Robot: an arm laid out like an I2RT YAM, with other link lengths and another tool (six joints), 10 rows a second.
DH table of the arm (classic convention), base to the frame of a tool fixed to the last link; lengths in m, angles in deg. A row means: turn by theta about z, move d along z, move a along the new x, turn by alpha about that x. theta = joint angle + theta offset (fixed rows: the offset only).
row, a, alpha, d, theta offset
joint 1, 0.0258, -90, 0.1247, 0
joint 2, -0.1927, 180, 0, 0
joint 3, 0.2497, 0, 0, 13.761
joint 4, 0.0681, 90, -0.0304, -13.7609
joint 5, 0, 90, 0.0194, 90
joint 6, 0.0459, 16.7, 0.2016, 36.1
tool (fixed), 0, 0, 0.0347, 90
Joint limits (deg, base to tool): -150..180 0..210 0..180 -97..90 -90..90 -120..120
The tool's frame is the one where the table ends.
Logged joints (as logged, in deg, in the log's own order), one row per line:
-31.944, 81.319, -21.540, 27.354, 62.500, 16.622
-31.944, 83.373, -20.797, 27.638, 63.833, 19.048
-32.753, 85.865, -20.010, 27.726, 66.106, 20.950
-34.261, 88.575, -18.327, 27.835, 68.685, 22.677
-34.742, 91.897, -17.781, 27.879, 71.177, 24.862
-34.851, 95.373, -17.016, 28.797, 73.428, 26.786
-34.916, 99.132, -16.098, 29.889, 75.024, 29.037
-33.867, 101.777, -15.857, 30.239, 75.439, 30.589
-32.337, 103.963, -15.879, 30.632, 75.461, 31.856
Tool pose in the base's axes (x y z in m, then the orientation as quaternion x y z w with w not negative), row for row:
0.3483, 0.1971, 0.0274, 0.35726, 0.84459, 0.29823, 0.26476
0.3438, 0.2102, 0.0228, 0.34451, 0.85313, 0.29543, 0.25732
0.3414, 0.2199, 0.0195, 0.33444, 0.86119, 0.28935, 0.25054
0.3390, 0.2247, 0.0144, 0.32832, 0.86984, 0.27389, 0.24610
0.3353, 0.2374, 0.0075, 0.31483, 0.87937, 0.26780, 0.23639
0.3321, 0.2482, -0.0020, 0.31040, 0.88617, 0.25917, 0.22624
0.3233, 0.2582, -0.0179, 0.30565, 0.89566, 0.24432, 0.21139
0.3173, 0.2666, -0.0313, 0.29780, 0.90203, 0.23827, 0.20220
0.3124, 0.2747, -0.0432, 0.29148, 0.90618, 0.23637, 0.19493
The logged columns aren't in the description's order. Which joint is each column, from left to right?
Columns, left to right: joint 4, joint 2, joint 5, joint 6, joint 3, joint 1.
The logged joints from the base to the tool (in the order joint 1, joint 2, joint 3, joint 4, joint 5, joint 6), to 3 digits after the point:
16.622, 81.319, 62.500, -31.944, -21.540, 27.354
19.048, 83.373, 63.833, -31.944, -20.797, 27.638
20.950, 85.865, 66.106, -32.753, -20.010, 27.726
22.677, 88.575, 68.685, -34.261, -18.327, 27.835
24.862, 91.897, 71.177, -34.742, -17.781, 27.879
26.786, 95.373, 73.428, -34.851, -17.016, 28.797
29.037, 99.132, 75.024, -34.916, -16.098, 29.889
30.589, 101.777, 75.439, -33.867, -15.857, 30.239
31.856, 103.963, 75.461, -32.337, -15.879, 30.632

